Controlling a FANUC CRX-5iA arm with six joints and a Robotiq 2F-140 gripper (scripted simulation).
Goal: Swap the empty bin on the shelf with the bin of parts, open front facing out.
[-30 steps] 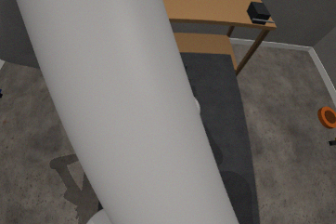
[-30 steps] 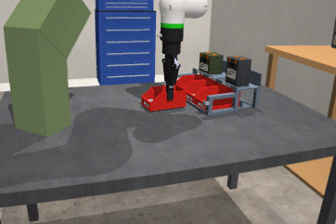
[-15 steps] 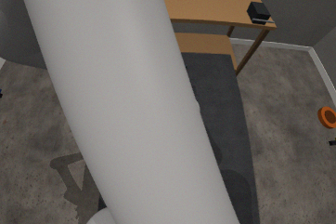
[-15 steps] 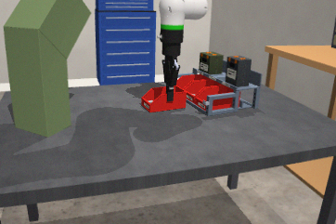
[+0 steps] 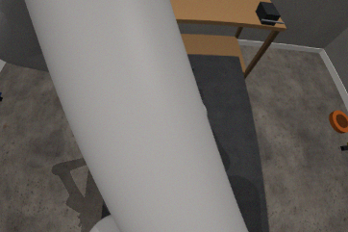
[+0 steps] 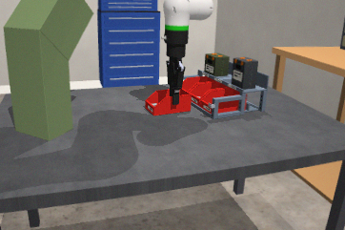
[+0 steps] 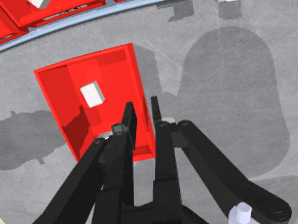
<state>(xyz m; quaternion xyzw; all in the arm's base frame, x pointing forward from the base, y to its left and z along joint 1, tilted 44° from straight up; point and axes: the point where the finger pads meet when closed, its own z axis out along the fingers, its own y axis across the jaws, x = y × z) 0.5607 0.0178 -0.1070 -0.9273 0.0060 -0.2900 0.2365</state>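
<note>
My hand is 1 cm short of the part, 7 cm to the right of it and 7 cm above it. From my hand the other things lie so: grey shelf 23 cm ahead, 10 cm to the left, 1 cm below; then dark box 31 cm ahead, 9 cm above.
</note>
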